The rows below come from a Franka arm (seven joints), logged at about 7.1 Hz.
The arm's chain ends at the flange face. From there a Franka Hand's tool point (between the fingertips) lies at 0.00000 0.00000 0.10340 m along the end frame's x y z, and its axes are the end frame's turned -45 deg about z.
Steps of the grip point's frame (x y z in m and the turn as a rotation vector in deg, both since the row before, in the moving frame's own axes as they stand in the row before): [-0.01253, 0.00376, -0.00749, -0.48, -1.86, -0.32]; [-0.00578, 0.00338, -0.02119, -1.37, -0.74, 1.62]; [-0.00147, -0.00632, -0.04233, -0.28, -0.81, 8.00]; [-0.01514, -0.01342, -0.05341, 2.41, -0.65, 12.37]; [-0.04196, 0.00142, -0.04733, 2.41, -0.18, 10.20]
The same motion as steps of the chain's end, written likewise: [-0.00445, 0.00853, -0.00743, -1.65, -0.98, -0.32]; [-0.00246, 0.00377, -0.02115, -1.49, 0.45, 1.62]; [-0.00474, -0.00477, -0.04232, -0.77, -0.37, 8.00]; [-0.01656, 0.00386, -0.05331, 1.24, -2.16, 12.37]; [-0.02563, 0.03380, -0.04724, 1.58, -1.83, 10.20]
